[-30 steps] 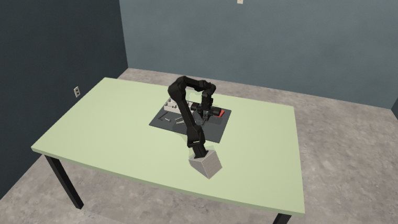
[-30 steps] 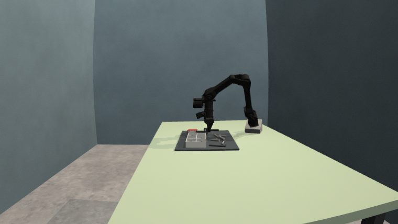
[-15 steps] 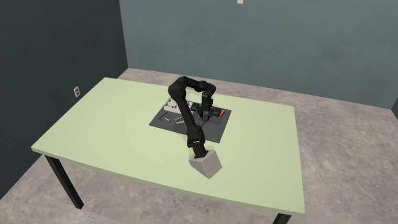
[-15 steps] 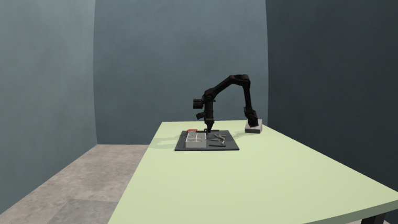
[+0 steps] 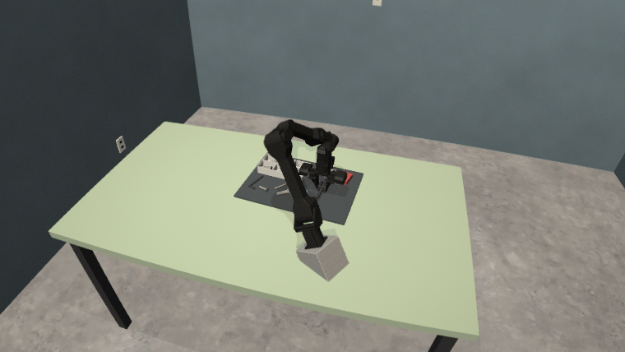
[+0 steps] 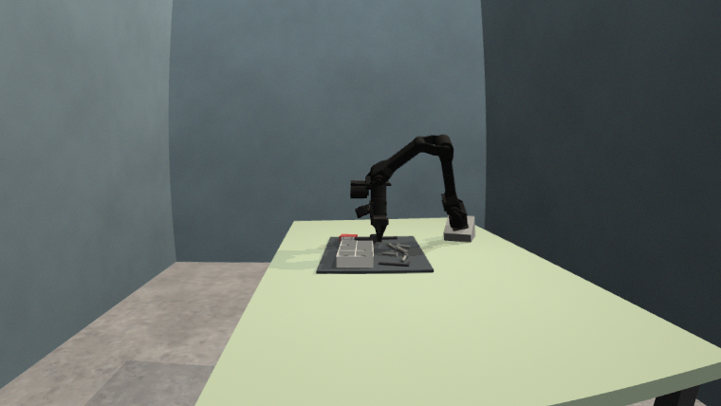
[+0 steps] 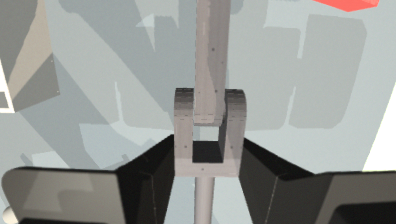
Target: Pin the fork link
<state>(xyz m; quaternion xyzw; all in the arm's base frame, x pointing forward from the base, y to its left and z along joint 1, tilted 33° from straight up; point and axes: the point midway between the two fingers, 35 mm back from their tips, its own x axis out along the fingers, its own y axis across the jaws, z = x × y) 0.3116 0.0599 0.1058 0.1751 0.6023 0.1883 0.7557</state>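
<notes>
The eye plate is 40 mm below my hand and 40 mm ahead of it. Round my hand: red block (120 mm ahead, 60 mm to the right, 40 mm below); white parts box (210 mm to the left, 60 mm ahead, 40 mm below); mat (100 mm to the left, 50 mm below, 10 mm ahead).
</notes>
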